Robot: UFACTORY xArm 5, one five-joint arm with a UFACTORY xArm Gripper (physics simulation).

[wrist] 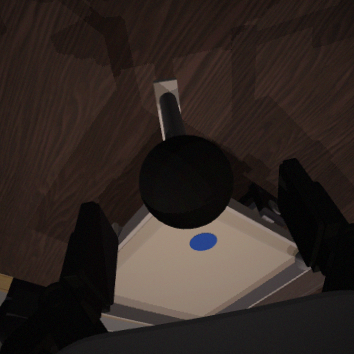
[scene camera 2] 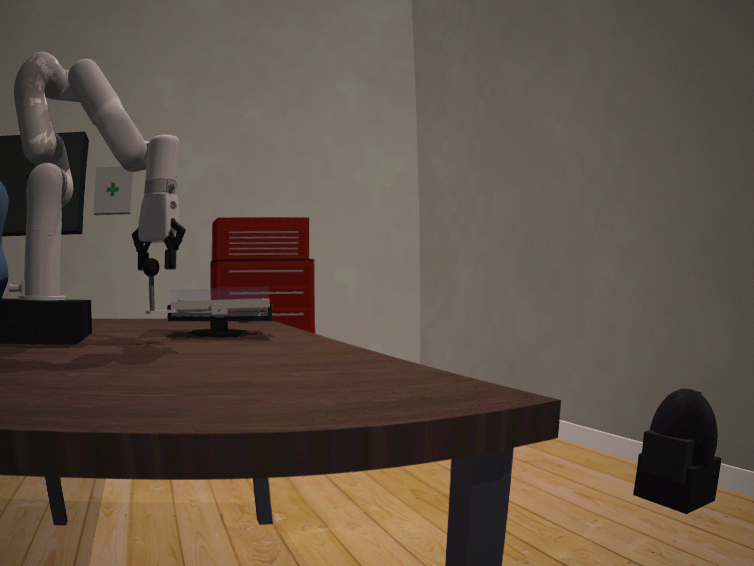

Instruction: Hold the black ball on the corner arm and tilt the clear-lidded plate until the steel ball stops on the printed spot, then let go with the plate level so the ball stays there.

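Note:
The black ball [scene camera 2: 151, 266] [wrist: 186, 181] stands on an upright rod [scene camera 2: 151, 295] [wrist: 172, 116] at the end of the corner arm [wrist: 165, 86]. My gripper [scene camera 2: 157, 260] [wrist: 191, 201] is wide open, pointing down, with its fingers on either side of the ball; in the wrist view there are gaps on both sides. The clear-lidded plate [scene camera 2: 194, 305] [wrist: 170, 282] looks about level on its stand [scene camera 2: 219, 327]. The blue printed spot [wrist: 203, 242] shows just past the ball. I cannot make out the steel ball; the plate's right corner is partly behind a finger.
The dark wooden table [scene camera 2: 274, 389] carries the plate's stand and the black block [scene camera 2: 45, 321] under the arm's base. A red tool cabinet [scene camera 2: 261, 237] stands behind the table. A black object [scene camera 2: 682, 450] is off to the right, beyond the table's corner.

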